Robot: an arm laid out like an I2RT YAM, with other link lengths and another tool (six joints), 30 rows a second.
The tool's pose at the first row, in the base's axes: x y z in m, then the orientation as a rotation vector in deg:
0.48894 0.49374 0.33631 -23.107 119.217 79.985
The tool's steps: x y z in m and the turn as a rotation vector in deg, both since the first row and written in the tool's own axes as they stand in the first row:
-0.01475 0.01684 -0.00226 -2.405 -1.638 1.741
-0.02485 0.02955 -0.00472 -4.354 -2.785 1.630
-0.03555 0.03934 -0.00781 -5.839 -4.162 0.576
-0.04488 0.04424 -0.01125 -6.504 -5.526 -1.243
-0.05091 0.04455 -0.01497 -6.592 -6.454 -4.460
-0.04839 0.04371 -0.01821 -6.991 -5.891 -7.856
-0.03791 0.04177 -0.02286 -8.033 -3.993 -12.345
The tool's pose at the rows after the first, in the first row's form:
0.49045 0.49735 0.35847 -21.094 117.196 83.474
0.49056 0.49946 0.37475 -21.105 114.961 85.396
0.49255 0.49978 0.38944 -21.676 112.404 86.214
0.49605 0.49792 0.39979 -22.665 110.053 85.694
0.49943 0.49420 0.40480 -25.072 107.783 83.786
0.49694 0.49109 0.40349 -28.857 106.344 82.231
0.48844 0.48685 0.39678 -34.877 104.860 80.734

